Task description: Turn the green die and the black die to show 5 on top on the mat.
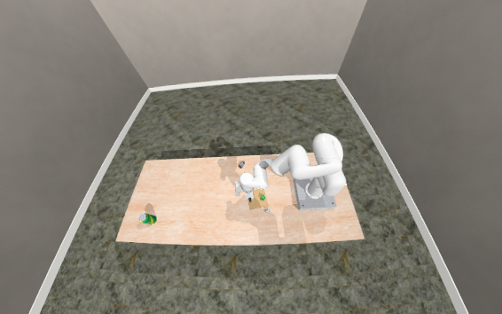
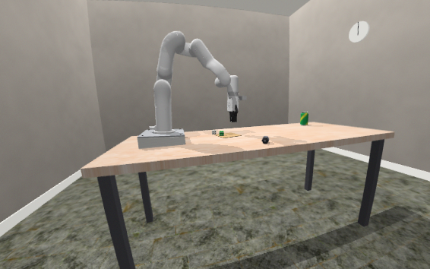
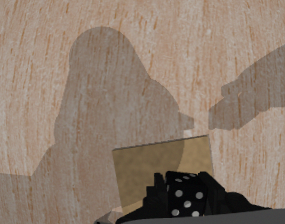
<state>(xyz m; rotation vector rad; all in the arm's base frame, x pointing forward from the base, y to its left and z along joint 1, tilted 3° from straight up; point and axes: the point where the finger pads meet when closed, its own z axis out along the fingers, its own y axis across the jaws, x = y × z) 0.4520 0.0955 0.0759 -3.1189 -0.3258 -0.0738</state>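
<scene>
The tan mat is 4 cm behind my hand, 1 cm to the right of it and 11 cm below it. Also, from my hand: white die (13 cm behind, 7 cm to the left, 10 cm below); green die (9 cm behind, 2 cm to the right, 9 cm below); black die (1 cm below).
</scene>
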